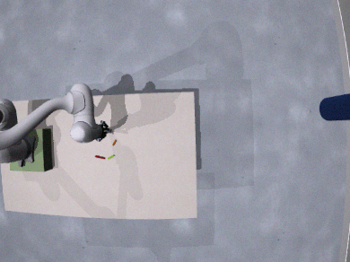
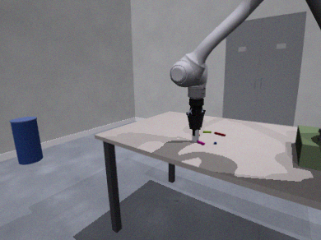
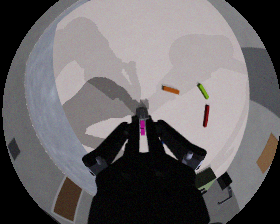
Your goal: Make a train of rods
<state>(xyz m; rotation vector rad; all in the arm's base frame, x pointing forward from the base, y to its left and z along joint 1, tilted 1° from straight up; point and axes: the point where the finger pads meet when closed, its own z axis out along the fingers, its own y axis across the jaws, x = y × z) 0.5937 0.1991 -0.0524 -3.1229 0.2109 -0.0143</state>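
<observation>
Right now the grey rod is 30 mm below my hand. From my hand the other things lie so: orange rod 80 mm to the right, 40 mm ahead, 30 mm below; lime rod 180 mm to the right, 30 mm below, 30 mm ahead; blue rod 100 mm behind, 40 mm to the right, 30 mm below.
</observation>
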